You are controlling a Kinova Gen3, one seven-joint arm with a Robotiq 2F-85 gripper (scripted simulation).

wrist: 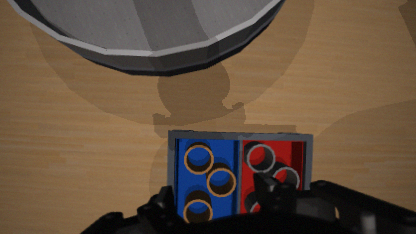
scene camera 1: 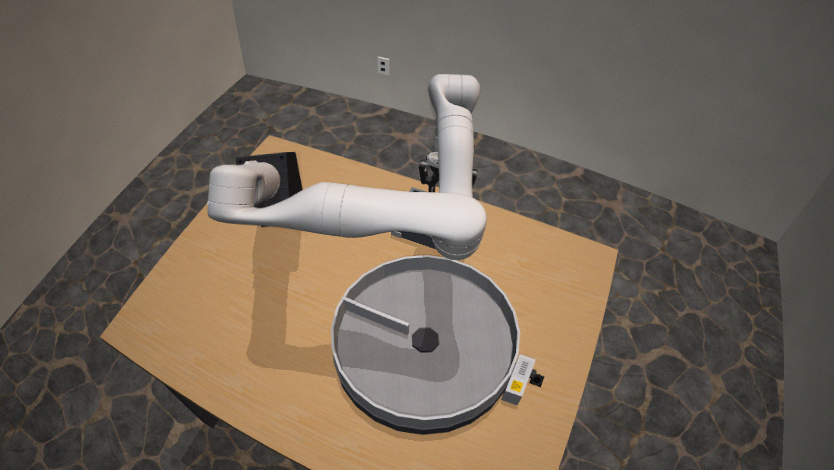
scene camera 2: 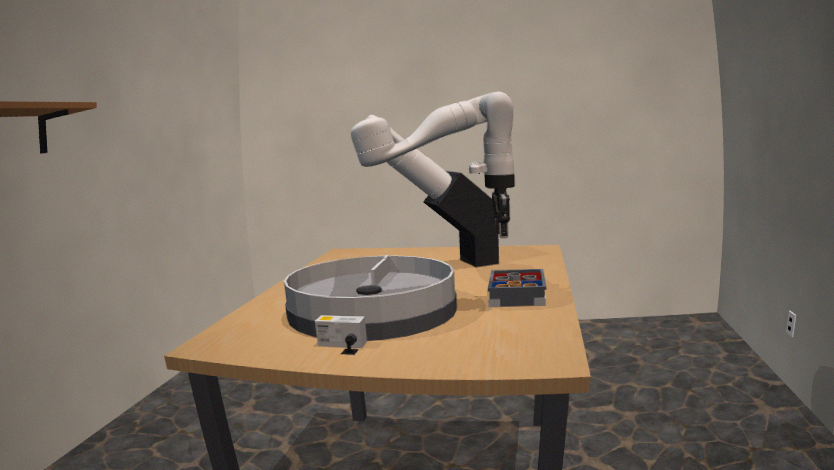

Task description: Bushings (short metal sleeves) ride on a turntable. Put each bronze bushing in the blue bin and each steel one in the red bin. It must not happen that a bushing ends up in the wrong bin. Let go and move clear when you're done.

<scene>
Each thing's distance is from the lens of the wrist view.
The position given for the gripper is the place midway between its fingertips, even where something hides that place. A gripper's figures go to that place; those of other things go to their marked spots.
gripper (wrist: 214, 192): 0.18 m
two-part bin (wrist: 227, 147): 0.34 m
</scene>
